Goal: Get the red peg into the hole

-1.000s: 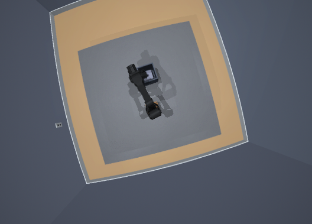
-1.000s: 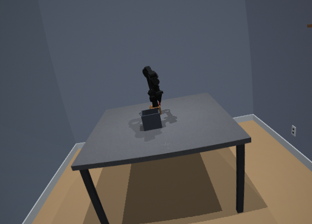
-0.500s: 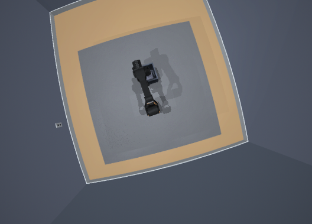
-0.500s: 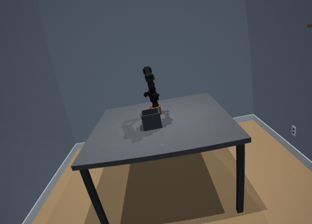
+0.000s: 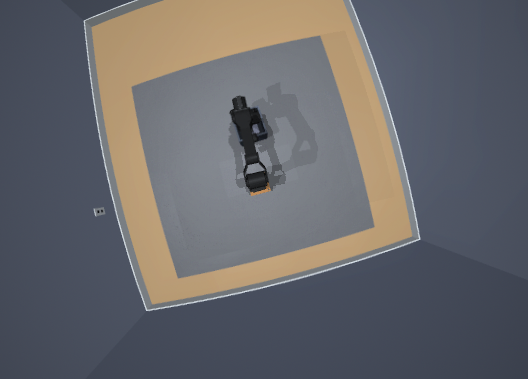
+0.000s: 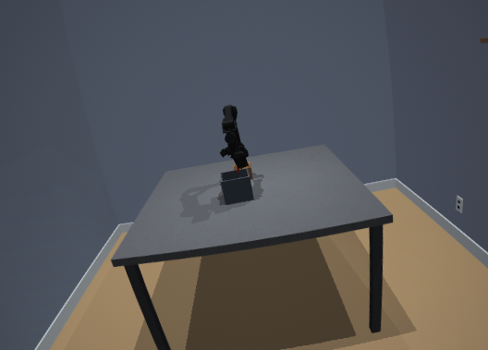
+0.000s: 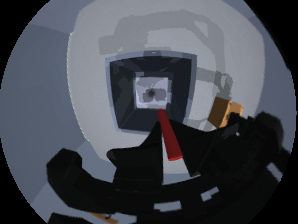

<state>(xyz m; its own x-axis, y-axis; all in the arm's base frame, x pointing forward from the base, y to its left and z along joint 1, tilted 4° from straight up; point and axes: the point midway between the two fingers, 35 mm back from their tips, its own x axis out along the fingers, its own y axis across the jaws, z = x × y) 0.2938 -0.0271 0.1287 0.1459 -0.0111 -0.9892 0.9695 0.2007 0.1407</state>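
The plate is 3 cm ahead of my gripper tip, 3 cm to the right of it and 12 cm below it. Also, from my gripper tip: red peg 2 cm above.
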